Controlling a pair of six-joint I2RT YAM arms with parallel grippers.
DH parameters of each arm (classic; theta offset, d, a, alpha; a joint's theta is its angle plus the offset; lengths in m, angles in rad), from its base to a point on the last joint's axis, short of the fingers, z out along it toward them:
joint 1: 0 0.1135 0.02 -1.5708
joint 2: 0 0 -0.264 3.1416
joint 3: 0.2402 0 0.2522 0
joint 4: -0.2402 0 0.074 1.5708
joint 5: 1.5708 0 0 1.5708
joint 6: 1.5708 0.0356 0 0
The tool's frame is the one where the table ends.
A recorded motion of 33 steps. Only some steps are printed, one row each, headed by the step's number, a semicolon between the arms.
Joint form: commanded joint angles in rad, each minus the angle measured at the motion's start. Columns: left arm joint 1, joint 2, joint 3, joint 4, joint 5, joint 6; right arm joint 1, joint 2, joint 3, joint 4, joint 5, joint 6.
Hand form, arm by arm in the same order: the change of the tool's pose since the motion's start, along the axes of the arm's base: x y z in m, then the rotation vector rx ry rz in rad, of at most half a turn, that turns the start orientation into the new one. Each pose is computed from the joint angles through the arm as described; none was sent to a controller.
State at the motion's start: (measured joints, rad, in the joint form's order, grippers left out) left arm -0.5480 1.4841 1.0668 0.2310 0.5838 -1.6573; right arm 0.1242 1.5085 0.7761 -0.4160 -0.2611 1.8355
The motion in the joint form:
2: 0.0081 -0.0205 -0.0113 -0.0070 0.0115 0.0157; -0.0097 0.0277 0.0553 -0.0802 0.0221 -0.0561
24: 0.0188 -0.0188 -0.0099 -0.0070 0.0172 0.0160; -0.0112 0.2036 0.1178 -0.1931 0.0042 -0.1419
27: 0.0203 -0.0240 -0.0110 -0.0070 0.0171 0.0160; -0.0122 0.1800 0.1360 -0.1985 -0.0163 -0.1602
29: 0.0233 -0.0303 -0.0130 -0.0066 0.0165 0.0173; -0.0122 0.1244 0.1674 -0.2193 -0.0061 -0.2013
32: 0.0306 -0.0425 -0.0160 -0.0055 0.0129 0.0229; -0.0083 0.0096 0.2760 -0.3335 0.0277 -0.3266
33: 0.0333 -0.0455 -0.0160 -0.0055 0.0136 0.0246; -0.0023 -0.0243 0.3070 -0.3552 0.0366 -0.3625
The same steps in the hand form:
2: -0.0030 0.0047 0.0020 0.0035 -0.0149 -0.0056; 0.0058 -0.0027 0.0042 -0.0457 0.0335 0.0319
24: -0.0008 0.0074 0.0020 0.0029 -0.0144 -0.0006; 0.0140 -0.0016 -0.0292 -0.0708 0.2354 0.1197
27: -0.0015 0.0084 0.0033 0.0009 -0.0179 0.0011; 0.0172 -0.0008 -0.0186 -0.0536 0.1944 0.1404
29: -0.0021 0.0100 0.0046 -0.0008 -0.0232 0.0045; 0.0200 -0.0009 0.0035 -0.0721 0.1155 0.1735
32: -0.0029 0.0134 0.0076 -0.0029 -0.0374 0.0146; 0.0197 -0.0009 0.0599 -0.1427 -0.0307 0.2743
33: -0.0030 0.0145 0.0085 -0.0038 -0.0415 0.0164; 0.0181 0.0003 0.0770 -0.1645 -0.0843 0.3059

